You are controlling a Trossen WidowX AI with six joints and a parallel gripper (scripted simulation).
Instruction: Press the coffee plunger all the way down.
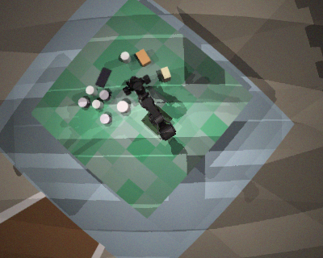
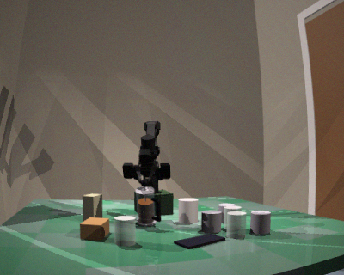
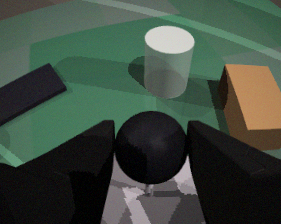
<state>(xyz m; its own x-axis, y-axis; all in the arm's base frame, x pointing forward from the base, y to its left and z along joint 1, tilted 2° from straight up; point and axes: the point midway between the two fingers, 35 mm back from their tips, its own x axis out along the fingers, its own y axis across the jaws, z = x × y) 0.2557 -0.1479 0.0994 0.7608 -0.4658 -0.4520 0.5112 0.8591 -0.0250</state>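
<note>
My gripper tip is 2 cm past the coffee press, 2 cm to the right of it and 9 cm above it. The rest, counted from my gripper tip: orange box 4 cm ahead, 20 cm to the right, 15 cm below; dark flat slab 25 cm ahead, 8 cm to the left, 17 cm below.
</note>
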